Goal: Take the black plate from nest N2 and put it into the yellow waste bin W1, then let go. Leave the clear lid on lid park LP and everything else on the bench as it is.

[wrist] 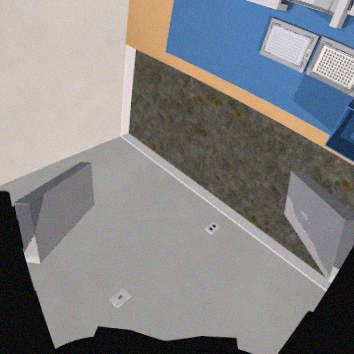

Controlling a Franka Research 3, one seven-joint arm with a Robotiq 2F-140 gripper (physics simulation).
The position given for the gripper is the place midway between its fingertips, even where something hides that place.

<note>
In view: the gripper (188, 188) and a pale plate (284, 43).
</note>
